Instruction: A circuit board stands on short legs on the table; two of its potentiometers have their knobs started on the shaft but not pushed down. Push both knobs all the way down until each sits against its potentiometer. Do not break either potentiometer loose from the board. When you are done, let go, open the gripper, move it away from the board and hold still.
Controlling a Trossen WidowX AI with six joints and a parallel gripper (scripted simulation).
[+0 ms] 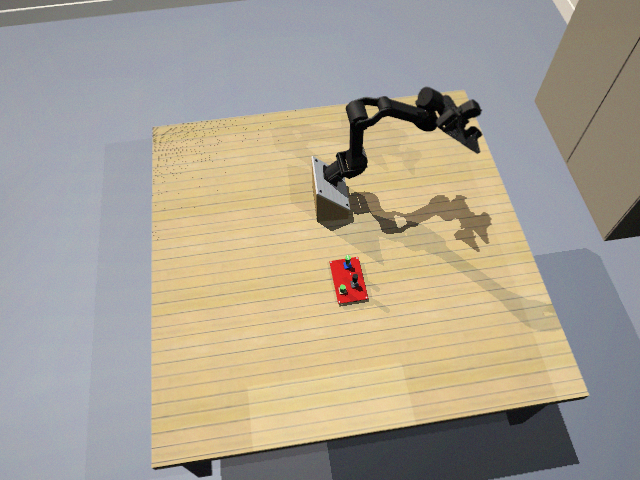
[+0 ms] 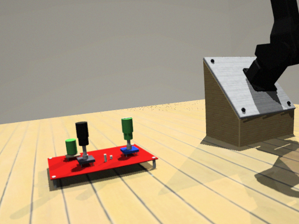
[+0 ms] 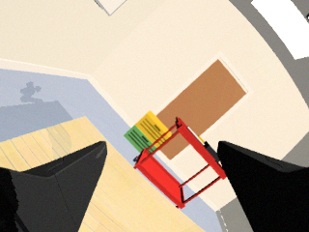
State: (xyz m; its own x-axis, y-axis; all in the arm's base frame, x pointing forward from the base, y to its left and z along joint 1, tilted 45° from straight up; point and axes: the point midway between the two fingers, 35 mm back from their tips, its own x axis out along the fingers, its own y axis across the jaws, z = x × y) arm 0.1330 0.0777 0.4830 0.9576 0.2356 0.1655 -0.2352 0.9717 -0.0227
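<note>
Now: the black knob 230 mm ahead of my gripper tip, 340 mm to the right of it and 350 mm below it. Also, from my gripper tip: green knob 160 mm ahead, 360 mm to the right, 350 mm below.
</note>
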